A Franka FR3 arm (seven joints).
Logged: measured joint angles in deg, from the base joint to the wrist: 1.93 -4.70 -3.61 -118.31 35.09 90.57 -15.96; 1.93 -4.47 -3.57 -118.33 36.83 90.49 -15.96; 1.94 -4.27 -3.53 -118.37 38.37 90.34 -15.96; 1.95 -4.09 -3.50 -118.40 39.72 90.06 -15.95; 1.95 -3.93 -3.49 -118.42 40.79 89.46 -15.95; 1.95 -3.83 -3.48 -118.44 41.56 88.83 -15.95; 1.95 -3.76 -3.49 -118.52 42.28 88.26 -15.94; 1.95 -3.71 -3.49 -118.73 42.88 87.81 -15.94; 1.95 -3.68 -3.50 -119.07 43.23 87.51 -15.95; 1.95 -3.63 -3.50 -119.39 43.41 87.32 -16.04; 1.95 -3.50 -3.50 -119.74 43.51 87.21 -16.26; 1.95 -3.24 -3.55 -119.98 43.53 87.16 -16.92; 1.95 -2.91 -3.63 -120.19 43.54 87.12 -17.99; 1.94 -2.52 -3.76 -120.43 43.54 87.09 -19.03; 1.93 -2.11 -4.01 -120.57 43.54 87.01 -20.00; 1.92 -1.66 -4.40 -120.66 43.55 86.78 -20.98; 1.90 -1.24 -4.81 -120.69 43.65 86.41 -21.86; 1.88 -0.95 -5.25 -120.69 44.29 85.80 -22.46
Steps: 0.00 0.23 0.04 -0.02 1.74 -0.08 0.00; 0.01 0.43 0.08 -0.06 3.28 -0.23 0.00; 0.02 0.61 0.11 -0.09 4.63 -0.51 0.01; 0.02 0.77 0.12 -0.11 5.70 -1.11 0.01; 0.02 0.87 0.13 -0.13 6.47 -1.74 0.01; 0.02 0.94 0.12 -0.21 7.19 -2.31 0.02; 0.02 0.99 0.12 -0.42 7.79 -2.76 0.02; 0.02 1.02 0.11 -0.76 8.14 -3.06 0.01; 0.02 1.07 0.11 -1.08 8.32 -3.25 -0.08; 0.02 1.20 0.11 -1.43 8.42 -3.36 -0.30; 0.02 1.46 0.06 -1.67 8.44 -3.41 -0.96; 0.02 1.79 -0.02 -1.88 8.45 -3.45 -2.03; 0.01 2.18 -0.15 -2.12 8.45 -3.48 -3.07; 0.00 2.59 -0.40 -2.26 8.45 -3.56 -4.04; -0.01 3.04 -0.79 -2.35 8.46 -3.79 -5.02; -0.03 3.46 -1.20 -2.38 8.56 -4.16 -5.90; -0.05 3.75 -1.64 -2.38 9.20 -4.77 -6.50
